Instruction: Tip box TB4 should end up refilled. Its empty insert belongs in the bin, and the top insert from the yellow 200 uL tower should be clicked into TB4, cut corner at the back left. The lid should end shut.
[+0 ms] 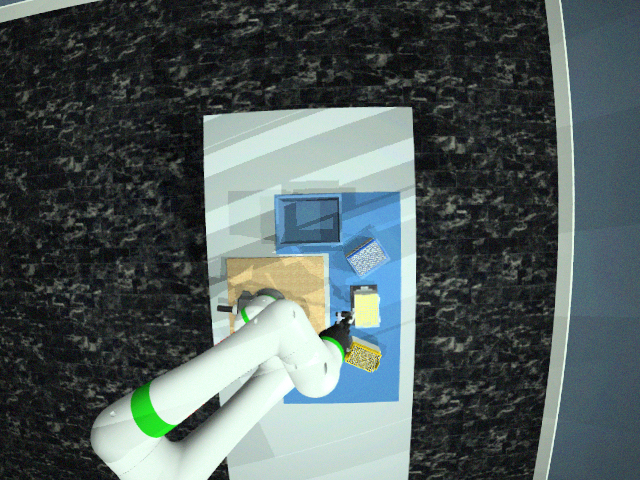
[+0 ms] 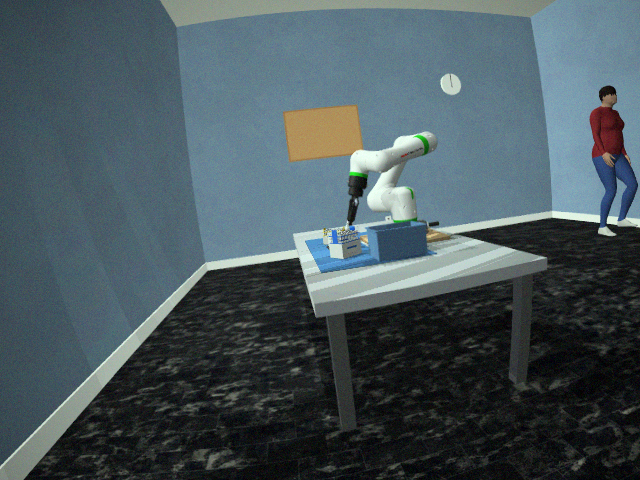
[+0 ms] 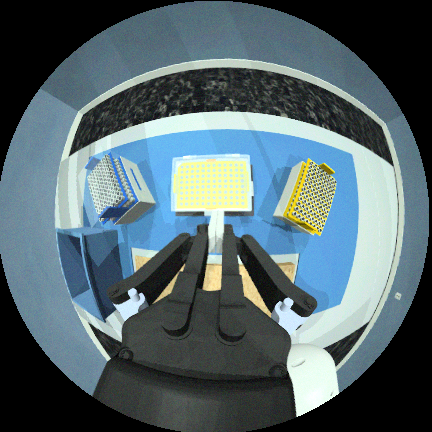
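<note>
Tip box TB4 (image 1: 367, 310) (image 3: 212, 185) stands on the blue mat, a yellow insert showing through its clear lid. The lid lies over the box and looks level; whether it is latched, and where the insert's cut corner is, I cannot tell. My gripper (image 1: 351, 315) (image 2: 348, 225) (image 3: 217, 218) is shut and empty, its pale fingertips at the middle of TB4's robot-side edge; contact is unclear. The yellow tower (image 1: 363, 357) (image 3: 311, 196) stands turned at an angle. The blue bin (image 1: 278, 222) (image 2: 398, 242) (image 3: 102, 260) has a paler patch inside, which I cannot identify.
A blue-and-white tip tower (image 1: 368, 257) (image 2: 345, 250) (image 3: 107, 187) stands between TB4 and the bin, turned at an angle. A tan board (image 1: 279, 268) (image 3: 215, 276) lies beside the mat (image 1: 382, 384), near the robot's base. A person (image 2: 610, 134) stands away from the table.
</note>
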